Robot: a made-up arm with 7 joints. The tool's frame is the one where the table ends. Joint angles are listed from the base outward.
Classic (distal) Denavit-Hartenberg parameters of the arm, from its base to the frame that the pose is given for. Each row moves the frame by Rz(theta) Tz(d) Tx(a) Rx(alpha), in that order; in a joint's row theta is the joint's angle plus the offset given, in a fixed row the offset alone. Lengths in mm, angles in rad.
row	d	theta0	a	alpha
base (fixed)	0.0	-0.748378	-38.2	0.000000
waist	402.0	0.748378	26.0	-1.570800
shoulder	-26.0	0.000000	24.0	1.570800
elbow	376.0	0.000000	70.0	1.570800
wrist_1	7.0	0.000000	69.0	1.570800
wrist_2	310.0	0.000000	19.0	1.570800
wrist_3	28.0	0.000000	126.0	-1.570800
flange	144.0	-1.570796	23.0	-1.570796
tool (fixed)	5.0	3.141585	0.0	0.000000
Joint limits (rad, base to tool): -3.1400..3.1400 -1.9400..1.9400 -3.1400..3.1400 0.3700..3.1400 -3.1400..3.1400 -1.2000..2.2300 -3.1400..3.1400
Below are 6 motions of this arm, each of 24 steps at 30 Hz.
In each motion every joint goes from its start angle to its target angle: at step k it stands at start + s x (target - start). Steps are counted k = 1, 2, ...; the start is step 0. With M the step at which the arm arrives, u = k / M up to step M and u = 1 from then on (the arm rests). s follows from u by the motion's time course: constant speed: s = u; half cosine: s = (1 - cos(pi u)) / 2; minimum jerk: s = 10 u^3 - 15 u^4 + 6 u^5.
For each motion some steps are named. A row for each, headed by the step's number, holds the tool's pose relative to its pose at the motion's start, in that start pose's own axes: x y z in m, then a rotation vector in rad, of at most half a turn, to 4 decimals.
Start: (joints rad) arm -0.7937 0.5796 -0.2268 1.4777 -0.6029 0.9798 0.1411
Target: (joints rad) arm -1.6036 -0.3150 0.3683 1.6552 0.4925 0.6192 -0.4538
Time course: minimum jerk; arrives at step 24
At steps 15, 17, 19, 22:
15: 0.3620 -0.4008 -0.2260 0.9743 0.4709 0.4022
17: 0.3822 -0.4703 -0.2987 1.1561 0.5050 0.3687
19: 0.3843 -0.5184 -0.3503 1.2809 0.5180 0.3304
22: 0.3798 -0.5500 -0.3839 1.3622 0.5213 0.2985

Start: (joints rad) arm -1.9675 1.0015 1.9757 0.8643 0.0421 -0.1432 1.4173
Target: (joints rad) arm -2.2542 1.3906 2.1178 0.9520 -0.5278 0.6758 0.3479
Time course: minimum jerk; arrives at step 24
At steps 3, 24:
3: -0.0004 -0.0017 -0.0009 -0.0045 -0.0225 -0.0051
24: 0.0394 -0.1474 -0.0146 -0.1334 -1.4567 -0.2812

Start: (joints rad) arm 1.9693 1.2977 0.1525 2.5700 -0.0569 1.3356 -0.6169
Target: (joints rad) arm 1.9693 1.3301 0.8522 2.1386 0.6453 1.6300 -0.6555
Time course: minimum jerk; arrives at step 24
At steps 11, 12, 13, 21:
11: -0.1499 0.0385 0.0362 0.0534 -0.0841 0.6423
12: -0.1796 0.0372 0.0409 0.0582 -0.1059 0.7595
13: -0.2092 0.0332 0.0448 0.0614 -0.1296 0.8763
21: -0.3530 -0.0262 0.0490 0.0513 -0.2804 1.4751

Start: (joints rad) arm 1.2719 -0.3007 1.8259 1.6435 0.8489 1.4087 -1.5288
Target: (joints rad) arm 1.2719 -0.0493 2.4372 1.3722 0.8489 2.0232 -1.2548
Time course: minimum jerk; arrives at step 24
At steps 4, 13, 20, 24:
4: -0.0071 0.0084 0.0031 0.0092 0.0029 0.0429
13: -0.1548 0.0914 0.0547 0.0467 -0.0157 0.6908
20: -0.2846 0.0954 0.0770 -0.0564 -0.1000 1.1191
24: -0.2966 0.0936 0.0778 -0.0717 -0.1105 1.1558

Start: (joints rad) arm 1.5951 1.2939 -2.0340 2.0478 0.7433 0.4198 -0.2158
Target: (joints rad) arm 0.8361 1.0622 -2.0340 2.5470 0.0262 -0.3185 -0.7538
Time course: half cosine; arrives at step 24
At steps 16, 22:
16: 0.1005 0.1652 -0.1246 0.2718 -1.0936 -0.4394
22: 0.1316 0.1984 -0.1930 0.3322 -1.4786 -0.5040

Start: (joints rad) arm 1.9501 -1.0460 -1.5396 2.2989 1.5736 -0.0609 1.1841
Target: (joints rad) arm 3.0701 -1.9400 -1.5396 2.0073 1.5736 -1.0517 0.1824
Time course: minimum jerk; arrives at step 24
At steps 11, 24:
11: 0.0096 -0.0667 0.4807 0.8295 -0.1581 0.0606
24: 0.1240 -0.5079 0.8554 2.0438 -0.6991 -0.6166

